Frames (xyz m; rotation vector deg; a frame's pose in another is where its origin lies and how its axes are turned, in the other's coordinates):
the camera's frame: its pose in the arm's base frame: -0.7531 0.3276 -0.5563 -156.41 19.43 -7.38
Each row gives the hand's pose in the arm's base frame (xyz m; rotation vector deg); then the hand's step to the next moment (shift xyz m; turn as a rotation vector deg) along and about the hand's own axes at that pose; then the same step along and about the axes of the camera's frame.
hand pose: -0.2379 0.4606 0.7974 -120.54 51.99 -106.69
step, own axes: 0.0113 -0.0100 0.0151 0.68 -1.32 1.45
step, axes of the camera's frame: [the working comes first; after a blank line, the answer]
step, axes of the arm's base frame: 0.0178 -0.0021 0.0117 1.81 0.31 0.97

0.0182 -0.0065 -0.0091 1.71 -1.05 -0.53
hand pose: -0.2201 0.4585 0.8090 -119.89 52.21 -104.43
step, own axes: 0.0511 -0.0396 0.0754 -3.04 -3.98 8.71
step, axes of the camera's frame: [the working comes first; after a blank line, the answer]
step, axes of the arm's base frame: 0.0858 -0.0157 0.0475 9.39 2.89 -2.12

0.0889 -0.0229 -0.0379 8.25 -3.82 4.28
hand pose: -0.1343 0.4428 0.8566 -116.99 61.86 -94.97
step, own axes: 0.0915 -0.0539 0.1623 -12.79 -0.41 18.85
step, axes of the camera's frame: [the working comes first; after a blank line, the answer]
step, axes of the arm's base frame: 0.1754 -0.0642 0.0522 17.01 5.11 -14.26

0.1880 -0.0007 -0.0476 14.54 -2.78 17.32
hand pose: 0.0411 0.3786 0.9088 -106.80 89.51 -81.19
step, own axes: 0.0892 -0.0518 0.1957 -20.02 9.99 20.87
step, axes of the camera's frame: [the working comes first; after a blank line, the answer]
step, axes of the arm's base frame: 0.1823 -0.1251 -0.0076 13.60 7.18 -26.45

0.2075 0.0755 -0.0138 10.20 0.82 28.84
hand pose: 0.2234 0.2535 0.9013 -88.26 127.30 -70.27
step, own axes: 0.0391 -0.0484 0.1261 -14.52 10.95 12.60
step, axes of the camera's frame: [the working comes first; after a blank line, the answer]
step, axes of the arm's base frame: 0.0861 -0.1052 -0.0359 5.86 7.00 -20.15

0.1083 0.0894 0.0065 3.04 0.22 21.91
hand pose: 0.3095 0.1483 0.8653 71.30 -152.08 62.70
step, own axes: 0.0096 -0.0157 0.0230 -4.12 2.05 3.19
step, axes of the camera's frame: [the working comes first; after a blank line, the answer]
step, axes of the arm's base frame: 0.0103 -0.0271 -0.0054 2.28 1.75 -4.81

0.0165 0.0241 -0.0035 1.55 -0.21 5.38
